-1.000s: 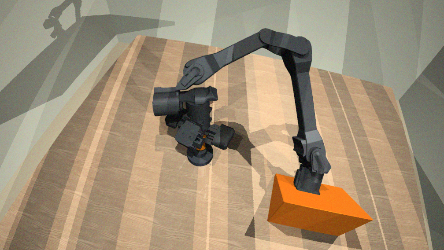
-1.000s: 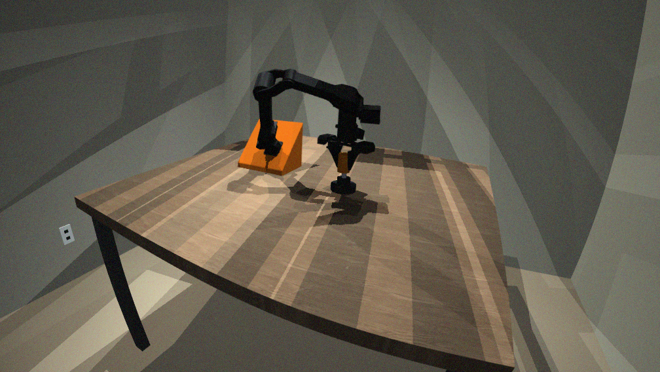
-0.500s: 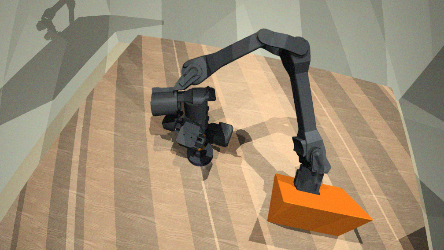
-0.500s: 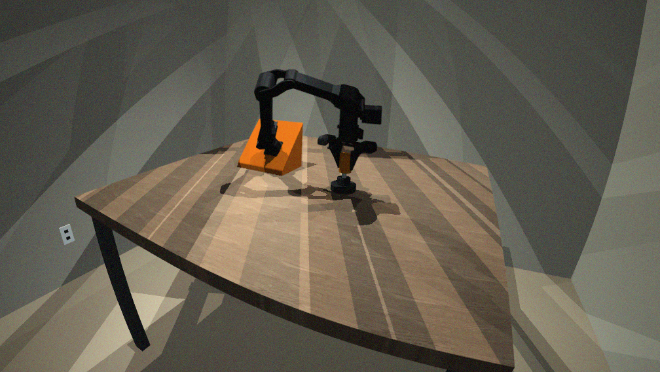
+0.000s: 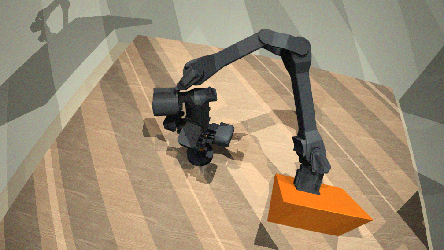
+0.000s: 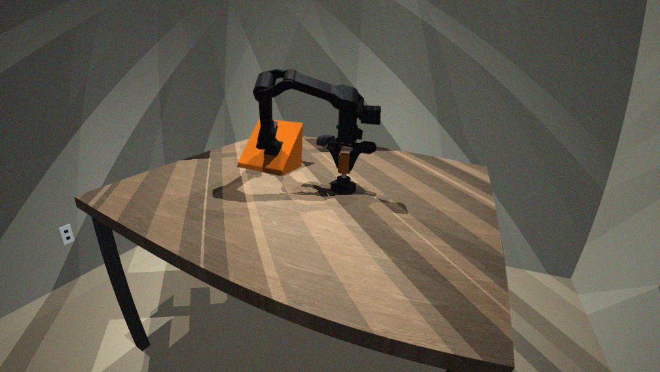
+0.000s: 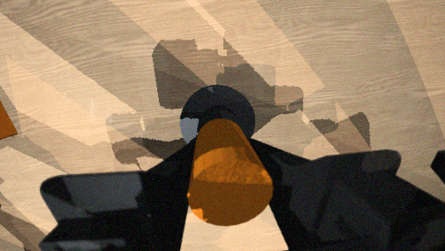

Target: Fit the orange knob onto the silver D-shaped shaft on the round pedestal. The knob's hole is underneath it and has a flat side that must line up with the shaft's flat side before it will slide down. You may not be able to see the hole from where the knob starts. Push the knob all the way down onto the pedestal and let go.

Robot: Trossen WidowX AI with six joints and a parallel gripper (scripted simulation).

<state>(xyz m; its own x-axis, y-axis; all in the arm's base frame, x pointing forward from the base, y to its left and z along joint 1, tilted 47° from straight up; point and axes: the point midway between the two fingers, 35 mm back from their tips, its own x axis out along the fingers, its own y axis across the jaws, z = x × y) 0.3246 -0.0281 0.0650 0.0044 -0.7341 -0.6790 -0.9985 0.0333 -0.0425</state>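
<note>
The orange knob is 3 cm above my gripper tip. The rest, counted from my gripper tip: round pedestal 4 cm below.
</note>
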